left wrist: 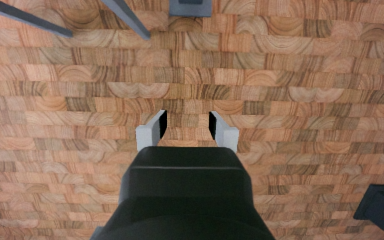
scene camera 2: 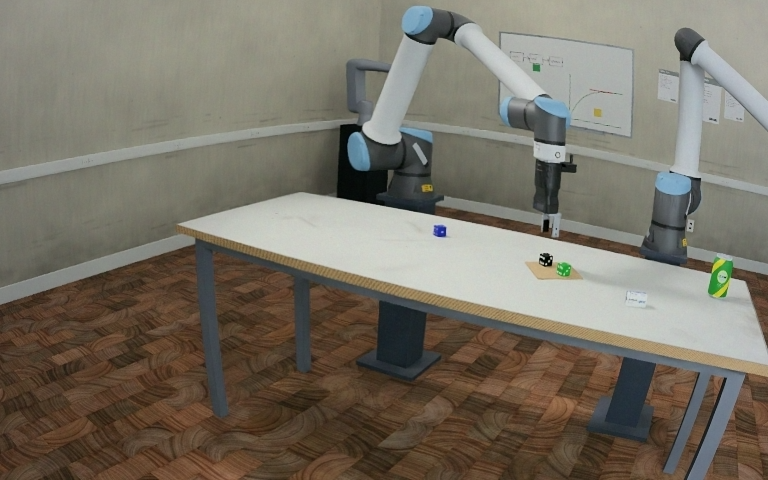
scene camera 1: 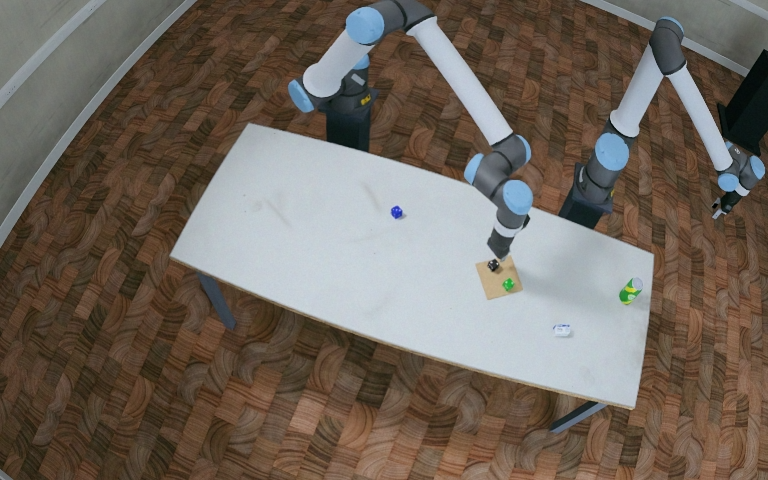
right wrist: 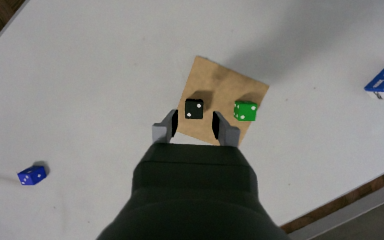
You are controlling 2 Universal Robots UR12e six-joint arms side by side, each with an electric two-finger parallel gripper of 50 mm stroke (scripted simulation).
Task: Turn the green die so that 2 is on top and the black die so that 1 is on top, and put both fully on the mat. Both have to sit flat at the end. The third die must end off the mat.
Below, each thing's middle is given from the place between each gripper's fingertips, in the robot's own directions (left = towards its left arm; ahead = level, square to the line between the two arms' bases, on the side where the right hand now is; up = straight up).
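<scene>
My right hand [scene camera 2: 549,234] is 11 cm above the tan mat [scene camera 1: 492,282], 3 cm short of it and 3 cm to the right of it.
From my left hand, the tan mat is 59 cm ahead, 92 cm to the right and 18 cm below.
</scene>
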